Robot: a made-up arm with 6 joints.
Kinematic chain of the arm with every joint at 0, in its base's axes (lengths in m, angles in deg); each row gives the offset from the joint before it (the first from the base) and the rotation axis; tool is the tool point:
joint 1: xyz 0 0 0.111 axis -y
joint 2: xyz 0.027 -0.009 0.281 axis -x
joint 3: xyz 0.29 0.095 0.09 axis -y
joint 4: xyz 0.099 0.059 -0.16 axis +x
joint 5: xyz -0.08 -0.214 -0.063 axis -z
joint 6: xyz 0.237 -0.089 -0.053 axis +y
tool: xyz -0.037 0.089 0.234
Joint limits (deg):
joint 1: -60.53..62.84
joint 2: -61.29..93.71
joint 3: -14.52..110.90
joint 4: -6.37..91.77
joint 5: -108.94..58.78
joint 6: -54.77..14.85
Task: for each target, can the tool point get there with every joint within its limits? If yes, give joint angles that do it. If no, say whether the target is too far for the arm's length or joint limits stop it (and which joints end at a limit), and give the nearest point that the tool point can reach.
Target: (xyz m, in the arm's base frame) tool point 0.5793 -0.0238 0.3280
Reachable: yes | joints -9.47 -29.65 40.53 51.49 -41.92 -13.29
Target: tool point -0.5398 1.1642 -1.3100
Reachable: no: too far | nearest point 0.1592 0.3057 -0.3902 | short by 1.439 m
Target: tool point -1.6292 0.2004 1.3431
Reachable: no: too far | nearest point -0.4131 0.0511 1.0090 | short by 1.270 m
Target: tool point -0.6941 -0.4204 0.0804
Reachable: no: joint limits stop it (at a limit: joint 1, joint 3, joint 4, joint 6) | nearest point -0.3457 -0.2962 0.5462 | short by 0.595 m
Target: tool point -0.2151 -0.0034 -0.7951
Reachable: no: joint limits stop it (at a limit: joint 1, joint 4, joint 5, joint 6) | nearest point 0.0747 -0.0060 -0.4559 | short by 0.446 m
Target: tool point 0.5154 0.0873 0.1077
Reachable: yes | joints -47.35 -17.28 51.11 20.22 -94.70 5.69
